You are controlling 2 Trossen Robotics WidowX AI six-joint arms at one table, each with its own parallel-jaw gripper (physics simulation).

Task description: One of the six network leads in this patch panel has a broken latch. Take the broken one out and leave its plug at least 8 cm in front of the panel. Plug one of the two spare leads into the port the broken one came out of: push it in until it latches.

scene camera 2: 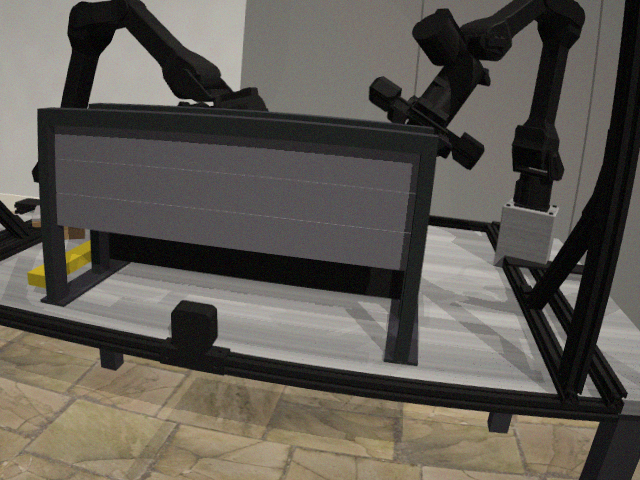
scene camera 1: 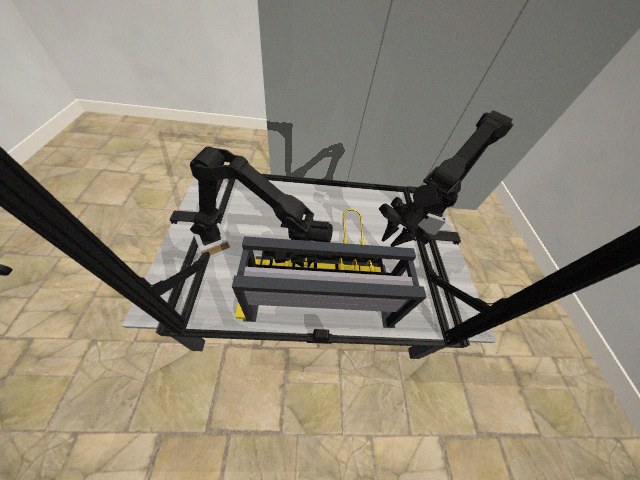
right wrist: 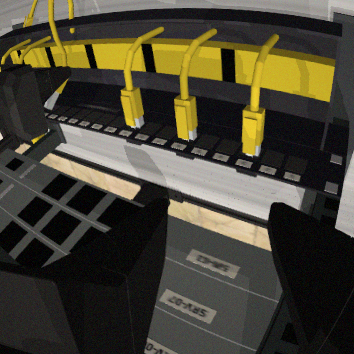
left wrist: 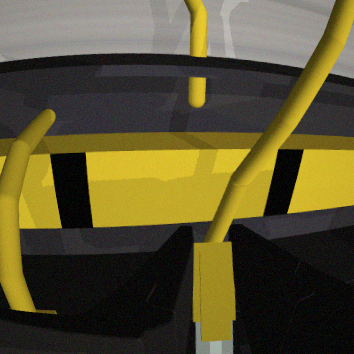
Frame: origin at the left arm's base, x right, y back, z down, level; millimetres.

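Seen in the pictures: left gripper, fingertip midpoint: [right wrist: 67,69] [left wrist: 209,236]; right gripper, fingertip midpoint: [scene camera 1: 386,243] [right wrist: 219,212]; left arm's base, link origin: [scene camera 1: 210,236]; right arm's base, link origin: [scene camera 2: 532,206] [scene camera 1: 434,209].
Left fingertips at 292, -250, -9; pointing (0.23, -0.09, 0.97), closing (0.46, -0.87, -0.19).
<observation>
Pixels of each thing's top centre, then the offset from my left fingertips to it, as dx, dy, dz. "spot": a spot on its surface instead.
- yellow plug, surface spot: [left wrist: 215,290] spot: +2, +5, -21
- patch panel, top centre: [right wrist: 74,125] [scene camera 1: 324,268] +61, -32, -55
- dark rack frame, top centre: [scene camera 2: 247,111] [scene camera 1: 331,250] +84, -18, -209
- yellow cable loop, surface spot: [scene camera 1: 353,210] spot: -179, -359, +50
- SRV-07, surface spot: [right wrist: 187,306] spot: +218, -123, -133
My left gripper [left wrist: 209,236] is shut on a yellow plug [left wrist: 215,290], whose lead [left wrist: 280,127] rises up and right. The plug's clear tip shows at the lower edge; whether it touches a port is hidden. In the right wrist view this gripper is at the far left, above the port row. Another lead [left wrist: 10,200] curves down at the left. Three yellow plugs [right wrist: 132,107] [right wrist: 186,118] [right wrist: 253,131] stand upright in the patch panel [right wrist: 200,161]. My right gripper [right wrist: 219,212] [scene camera 1: 388,241] is open and empty, beyond the rack's right end. No broken latch can be made out.
The dark rack frame [scene camera 1: 330,249] [scene camera 2: 232,121] stands mid-table. A yellow cable loop [scene camera 1: 353,210] rises behind it. A yellow slab [scene camera 1: 239,311] [scene camera 2: 62,266] lies by its left foot. A yellow bar [left wrist: 150,200] with black gaps runs behind the plugs. Labels include SRV-07 [right wrist: 187,306].
</observation>
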